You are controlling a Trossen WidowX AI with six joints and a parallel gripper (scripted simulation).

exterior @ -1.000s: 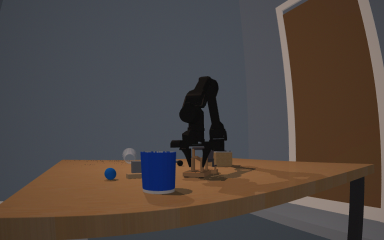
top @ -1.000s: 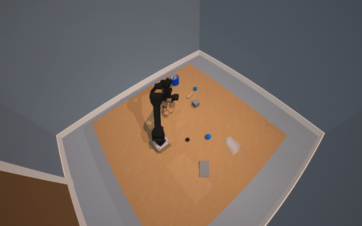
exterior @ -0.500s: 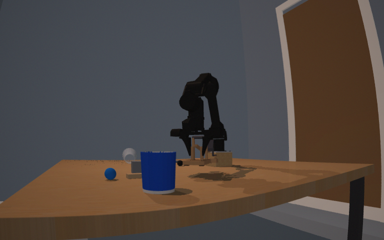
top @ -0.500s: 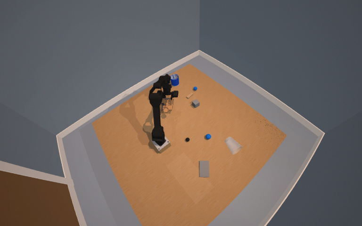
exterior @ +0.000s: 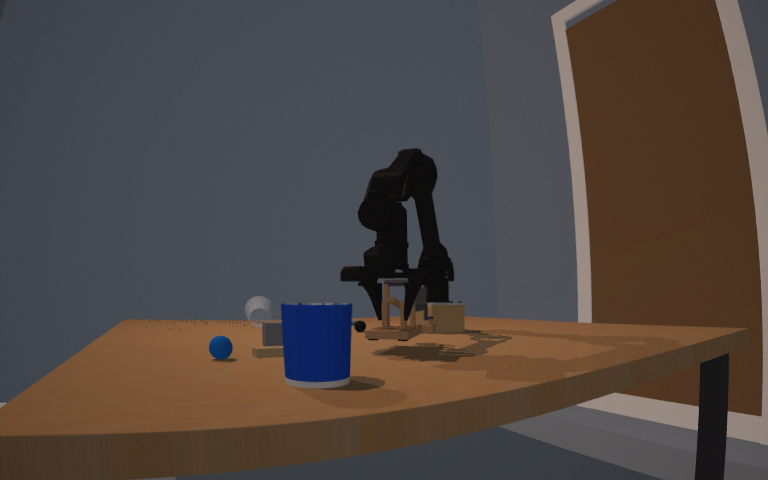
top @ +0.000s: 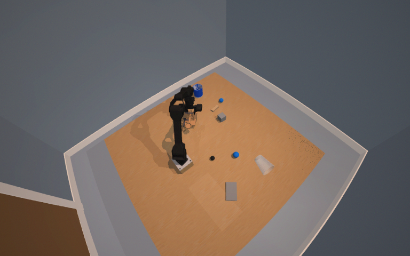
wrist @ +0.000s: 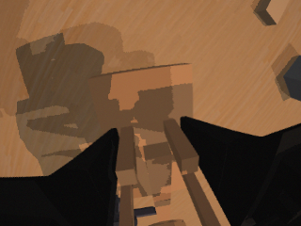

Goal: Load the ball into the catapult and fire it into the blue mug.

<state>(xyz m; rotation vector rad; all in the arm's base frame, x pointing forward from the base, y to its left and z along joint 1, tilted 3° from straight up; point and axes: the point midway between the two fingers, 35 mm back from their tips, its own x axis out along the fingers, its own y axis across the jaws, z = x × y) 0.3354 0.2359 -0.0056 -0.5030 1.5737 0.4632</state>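
My gripper tip is now 17 cm past the ball, 37 cm to the left of it and 4 cm above it. Also, from my gripper tip: wooden block 20 cm ahead, 8 cm to the right, 5 cm below; wooden catapult 7 cm behind, 3 cm to the right, 2 cm above; grey cube 15 cm ahead, 20 cm to the right, 4 cm below.
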